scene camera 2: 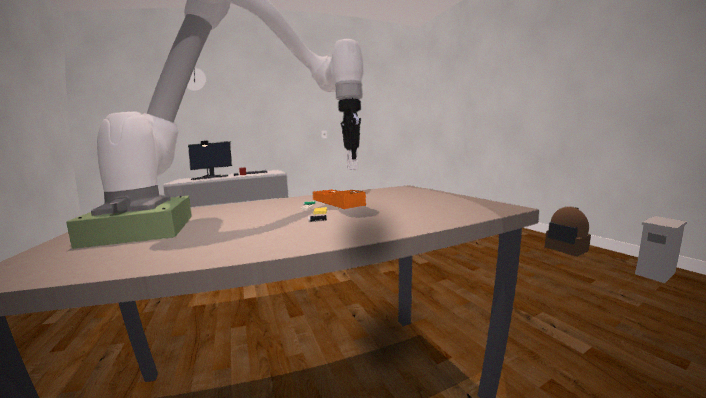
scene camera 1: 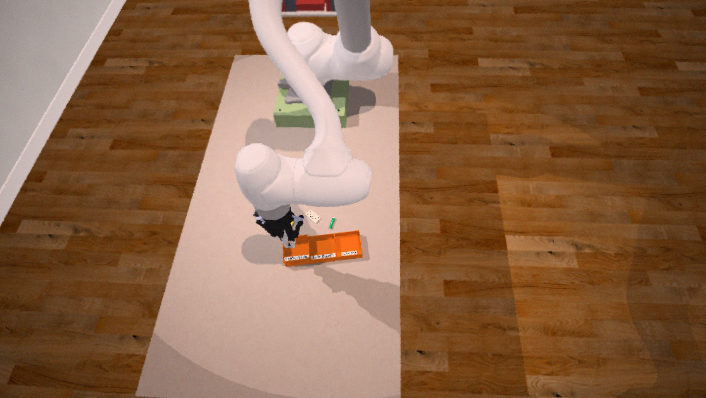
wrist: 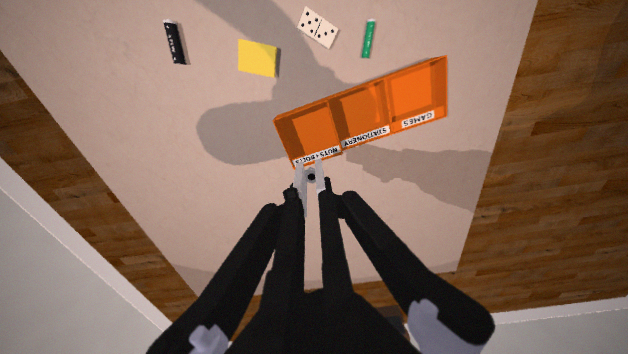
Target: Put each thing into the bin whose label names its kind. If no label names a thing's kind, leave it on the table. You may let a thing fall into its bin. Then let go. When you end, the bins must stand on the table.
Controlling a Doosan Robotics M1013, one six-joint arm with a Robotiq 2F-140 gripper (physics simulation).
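Frame: origin at the arm's base, x ahead, y left, z up, level; millimetres.
Seen in the pictures: gripper, fingertip midpoint: (scene camera 2: 352, 169) (scene camera 1: 290, 243) (wrist: 310, 171); arm's base at its link origin: (scene camera 2: 134, 206).
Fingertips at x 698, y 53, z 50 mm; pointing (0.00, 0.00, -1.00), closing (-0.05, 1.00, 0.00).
Note:
Offsets run from my fingertips to a thing's top centre.
My gripper (scene camera 1: 289, 244) (scene camera 2: 352, 165) (wrist: 310, 171) is shut on a grey hex nut @[7 mm up, 4 mm ahead, 0 mm left] (wrist: 311, 176) and holds it high above the table, by the NUTS+BOLTS end of the bins in the wrist view. The orange three-part bin block @[76 mm down, 37 mm back, 82 mm left] (scene camera 1: 334, 245) (scene camera 2: 354, 200) (wrist: 392, 133) stands on the table, labelled NUTS+BOLTS, STATIONERY and GAMES. The compartment floors that show bear no objects. A white domino @[115 mm down, 157 mm back, 30 mm left] (scene camera 1: 313, 216) (wrist: 318, 27), a green battery @[112 mm down, 137 mm back, 99 mm left] (scene camera 1: 332, 223) (wrist: 368, 39), a yellow block @[112 mm down, 132 mm back, 60 mm right] (scene camera 2: 320, 211) (wrist: 257, 58) and a black battery @[108 mm down, 165 mm back, 168 mm right] (scene camera 2: 318, 218) (wrist: 174, 42) lie on the table.
The arm's green base block (scene camera 1: 310, 120) (scene camera 2: 122, 231) stands on the table (scene camera 1: 280, 325) (scene camera 2: 250, 267). A side desk (scene camera 2: 240, 192) with a monitor (scene camera 2: 210, 155) stands behind. The arm hides part of the table in scene camera 1.

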